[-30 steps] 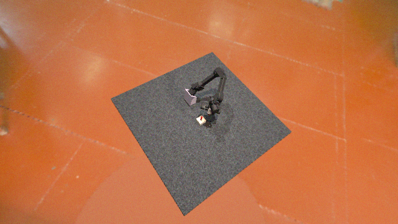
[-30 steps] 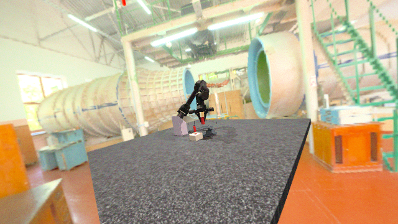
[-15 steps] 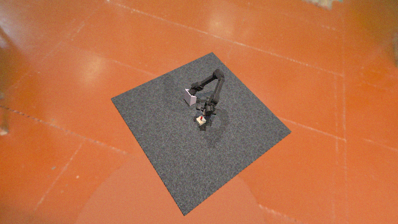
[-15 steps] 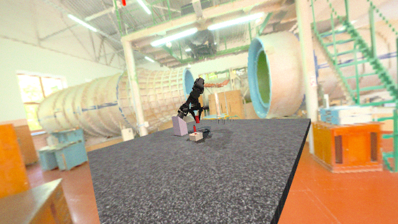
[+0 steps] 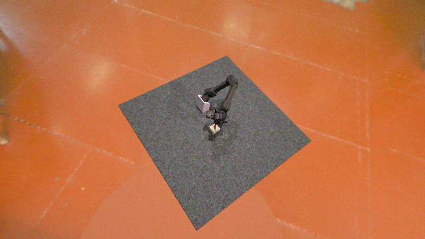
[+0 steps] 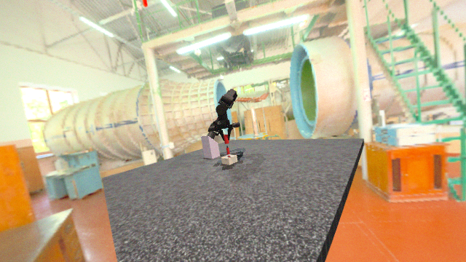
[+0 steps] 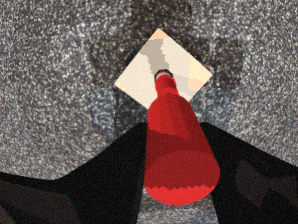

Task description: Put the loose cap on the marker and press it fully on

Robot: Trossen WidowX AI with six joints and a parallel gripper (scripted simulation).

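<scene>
My gripper tip is 120 mm above the holder block. Also, from my gripper tip: red cap: 10 mm above.
</scene>
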